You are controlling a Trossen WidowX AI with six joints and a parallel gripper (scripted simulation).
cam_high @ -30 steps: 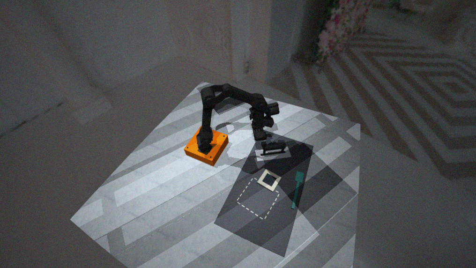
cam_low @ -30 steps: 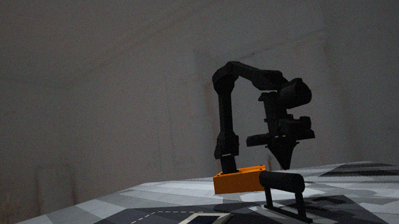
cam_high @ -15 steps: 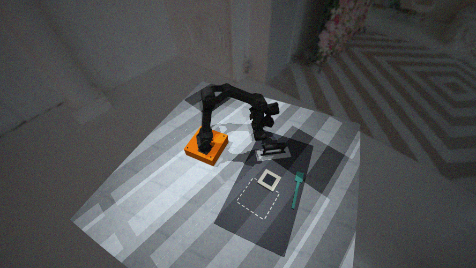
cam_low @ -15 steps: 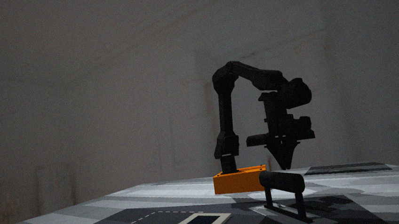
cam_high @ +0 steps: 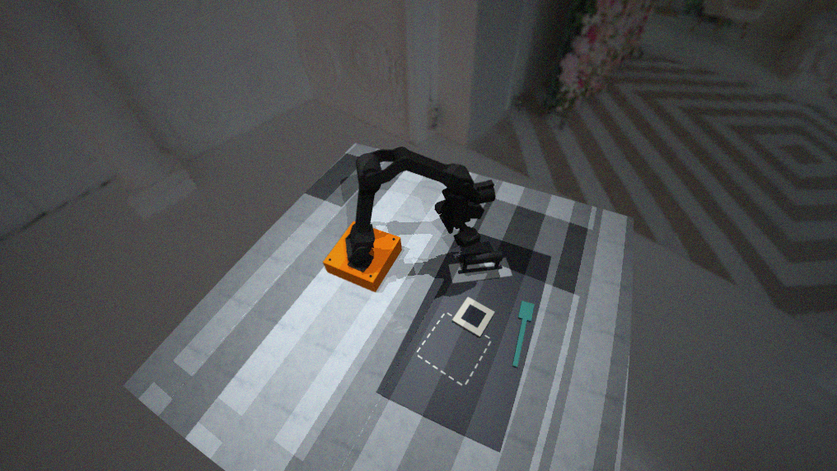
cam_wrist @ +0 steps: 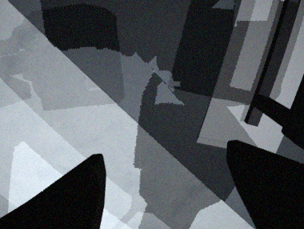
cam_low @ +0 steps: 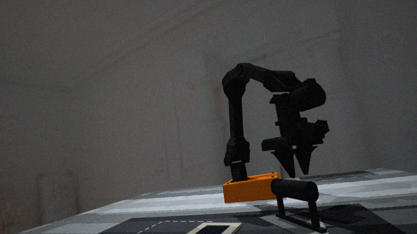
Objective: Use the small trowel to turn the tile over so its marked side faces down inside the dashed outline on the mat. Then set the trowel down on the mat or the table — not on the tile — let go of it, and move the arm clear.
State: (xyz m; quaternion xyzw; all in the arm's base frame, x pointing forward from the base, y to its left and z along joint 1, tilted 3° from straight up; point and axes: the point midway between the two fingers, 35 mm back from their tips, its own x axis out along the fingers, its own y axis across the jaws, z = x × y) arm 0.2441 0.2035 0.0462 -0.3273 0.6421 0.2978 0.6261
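Right now the small trowel is 9 cm ahead of my gripper tip, 4 cm to the right of it and 4 cm below it. The rest, counted from my gripper tip: dark mat (19 cm to the right, 16 cm ahead, 10 cm below); then teal trowel (29 cm ahead, 16 cm to the right, 8 cm below); then tile (19 cm to the right, 15 cm ahead, 8 cm below).
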